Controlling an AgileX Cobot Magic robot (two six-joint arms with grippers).
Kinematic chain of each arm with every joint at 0, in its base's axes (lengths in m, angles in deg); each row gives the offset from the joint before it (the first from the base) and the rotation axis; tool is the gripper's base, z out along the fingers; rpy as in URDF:
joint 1: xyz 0 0 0.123 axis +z
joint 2: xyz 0 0 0 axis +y
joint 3: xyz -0.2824 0 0.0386 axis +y
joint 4: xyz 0.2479 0 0.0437 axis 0.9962 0 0.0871
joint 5: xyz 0 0 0 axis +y
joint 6: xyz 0.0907 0 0.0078 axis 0.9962 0 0.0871
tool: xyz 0 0 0 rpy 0 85 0
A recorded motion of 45 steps. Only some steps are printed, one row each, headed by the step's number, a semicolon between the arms.
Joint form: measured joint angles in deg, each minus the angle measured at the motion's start. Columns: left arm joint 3, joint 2, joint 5, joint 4, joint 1, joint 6; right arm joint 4, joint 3, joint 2, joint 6, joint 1, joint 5.
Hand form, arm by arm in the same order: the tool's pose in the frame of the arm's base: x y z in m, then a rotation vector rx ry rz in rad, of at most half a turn. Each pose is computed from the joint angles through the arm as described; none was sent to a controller.
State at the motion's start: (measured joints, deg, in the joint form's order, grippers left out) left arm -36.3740 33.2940 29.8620 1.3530 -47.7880 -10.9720; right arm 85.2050 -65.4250 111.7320 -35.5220 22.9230 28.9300
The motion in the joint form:
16: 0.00 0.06 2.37 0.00 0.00 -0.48; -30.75 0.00 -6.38 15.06 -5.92 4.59
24: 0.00 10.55 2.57 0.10 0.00 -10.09; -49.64 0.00 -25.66 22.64 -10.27 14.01
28: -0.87 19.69 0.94 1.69 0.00 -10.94; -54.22 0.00 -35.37 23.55 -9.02 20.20
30: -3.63 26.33 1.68 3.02 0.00 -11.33; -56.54 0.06 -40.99 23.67 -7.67 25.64
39: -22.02 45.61 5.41 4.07 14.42 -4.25; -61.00 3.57 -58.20 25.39 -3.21 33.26
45: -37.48 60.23 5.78 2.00 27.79 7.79; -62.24 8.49 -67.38 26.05 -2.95 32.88
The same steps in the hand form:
16: 0.0771 -0.0833 0.3298 0.6510 1.9448 -0.6328; 0.3471 0.1490 0.1921 0.0839 2.6408 0.8903
24: 0.1011 -0.1096 0.3054 0.5370 2.1909 -0.6421; 0.3014 0.1047 0.2943 -0.1290 2.5189 0.7057
28: 0.1223 -0.1312 0.2861 0.5673 2.2935 -0.5612; 0.2590 0.1007 0.3375 -0.2738 2.4595 0.6685
30: 0.1382 -0.1469 0.2785 0.5948 2.3599 -0.4963; 0.2284 0.0992 0.3571 -0.3812 2.4503 0.6530
39: 0.2437 -0.1545 0.2912 0.4603 2.4292 -0.2696; 0.1398 0.0852 0.3904 -0.5511 2.3372 0.6187
45: 0.3413 -0.1209 0.2901 0.4011 2.4178 -0.1161; 0.1027 0.0707 0.3871 -0.5452 2.2616 0.5984

